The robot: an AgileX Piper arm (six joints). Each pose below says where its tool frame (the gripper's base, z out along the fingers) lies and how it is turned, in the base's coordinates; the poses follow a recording.
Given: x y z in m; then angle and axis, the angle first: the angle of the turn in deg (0 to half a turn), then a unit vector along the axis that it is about.
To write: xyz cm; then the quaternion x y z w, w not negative. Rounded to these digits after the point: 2 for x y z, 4 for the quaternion.
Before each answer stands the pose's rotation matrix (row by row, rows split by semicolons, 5 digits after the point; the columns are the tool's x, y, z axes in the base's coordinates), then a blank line. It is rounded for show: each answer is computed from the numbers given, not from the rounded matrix.
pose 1, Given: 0.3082 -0.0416 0.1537 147.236 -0.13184 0.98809 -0.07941
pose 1, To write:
-0.80891 -0.19684 0.55400; -0.28279 0.95639 -0.07310; -0.51546 -0.21579 -0.82930

30.82 -4.16 15.37 -0.1265 0.9480 -0.0762 0.2820
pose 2, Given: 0.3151 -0.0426 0.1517 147.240 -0.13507 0.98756 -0.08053
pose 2, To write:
-0.80736 -0.20199 0.55441; -0.28914 0.95448 -0.07332; -0.51436 -0.21950 -0.82901

31.51 -4.26 15.17 -0.1296 0.9475 -0.0773 0.2820
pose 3, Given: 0.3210 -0.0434 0.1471 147.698 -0.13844 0.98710 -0.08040
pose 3, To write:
-0.80988 -0.20920 0.54803; -0.29513 0.95271 -0.07246; -0.50695 -0.22042 -0.83332

32.10 -4.34 14.71 -0.1330 0.9481 -0.0772 0.2782
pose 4, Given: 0.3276 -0.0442 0.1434 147.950 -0.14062 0.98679 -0.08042
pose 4, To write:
-0.81105 -0.21370 0.54454; -0.29905 0.95152 -0.07200; -0.50276 -0.22124 -0.83564

32.76 -4.42 14.34 -0.1352 0.9484 -0.0773 0.2761
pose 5, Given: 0.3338 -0.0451 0.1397 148.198 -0.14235 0.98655 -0.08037
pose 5, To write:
-0.81239 -0.21743 0.54106; -0.30214 0.95057 -0.07166; -0.49873 -0.22169 -0.83793

33.38 -4.51 13.97 -0.1369 0.9488 -0.0773 0.2740
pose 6, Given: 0.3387 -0.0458 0.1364 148.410 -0.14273 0.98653 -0.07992
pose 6, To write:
-0.81409 -0.21888 0.53790; -0.30261 0.95045 -0.07124; -0.49566 -0.22077 -0.83999

33.87 -4.58 13.64 -0.1373 0.9493 -0.0769 0.2722
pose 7, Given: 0.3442 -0.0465 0.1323 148.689 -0.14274 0.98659 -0.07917
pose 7, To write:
-0.81658 -0.22000 0.53367; -0.30228 0.95060 -0.07066; -0.49176 -0.21902 -0.84274

34.42 -4.65 13.23 -0.1374 0.9500 -0.0762 0.2699
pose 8, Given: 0.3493 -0.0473 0.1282 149.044 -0.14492 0.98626 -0.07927
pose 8, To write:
-0.81855 -0.22473 0.52865; -0.30628 0.94932 -0.07068; -0.48597 -0.21977 -0.84589

34.93 -4.73 12.82 -0.1397 0.9505 -0.0764 0.2669
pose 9, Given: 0.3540 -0.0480 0.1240 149.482 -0.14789 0.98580 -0.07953
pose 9, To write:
-0.82076 -0.23100 0.52249; -0.31177 0.94751 -0.07084; -0.47870 -0.22104 -0.84970

35.40 -4.80 12.40 -0.1427 0.9510 -0.0767 0.2632
